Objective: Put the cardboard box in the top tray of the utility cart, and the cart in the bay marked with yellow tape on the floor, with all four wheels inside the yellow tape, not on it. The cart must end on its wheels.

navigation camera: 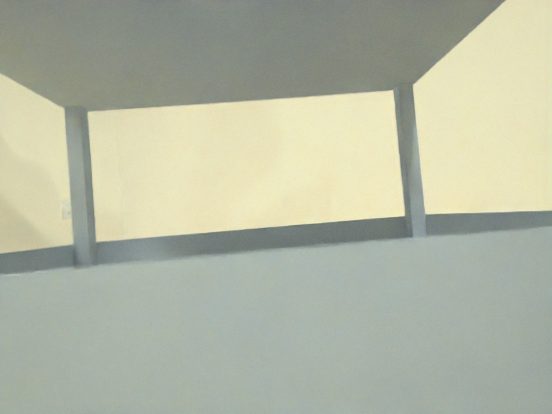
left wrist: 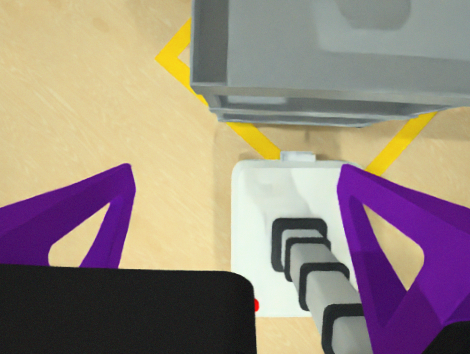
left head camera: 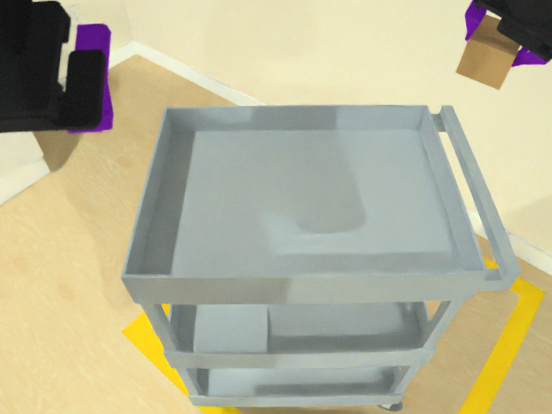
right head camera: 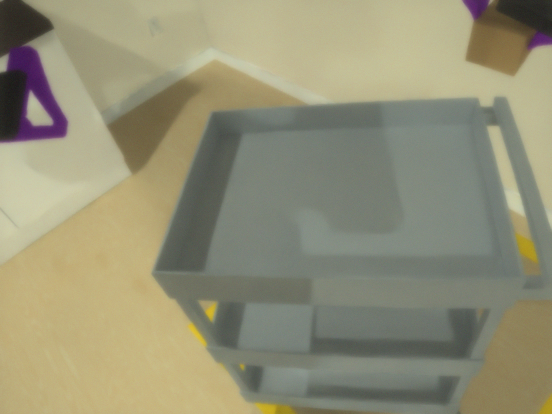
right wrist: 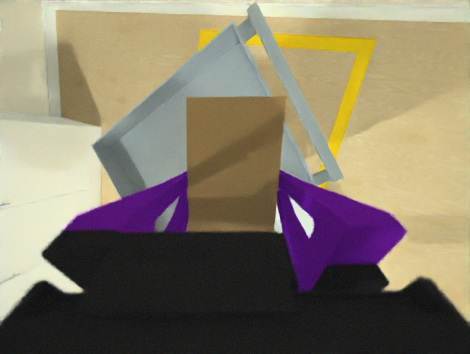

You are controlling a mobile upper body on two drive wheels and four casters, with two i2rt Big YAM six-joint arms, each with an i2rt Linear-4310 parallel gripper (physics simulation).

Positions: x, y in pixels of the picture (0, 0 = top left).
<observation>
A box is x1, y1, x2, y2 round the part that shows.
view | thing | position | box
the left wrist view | my left gripper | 236, 176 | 0, 163, 469, 353
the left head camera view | my left gripper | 51, 123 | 0, 0, 112, 132
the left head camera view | my right gripper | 489, 50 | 465, 0, 551, 66
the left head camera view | brown cardboard box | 488, 56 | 455, 14, 519, 89
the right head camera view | my left gripper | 21, 133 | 0, 46, 67, 142
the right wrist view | my right gripper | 234, 177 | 0, 170, 469, 353
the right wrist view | brown cardboard box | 234, 144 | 186, 96, 286, 231
</observation>
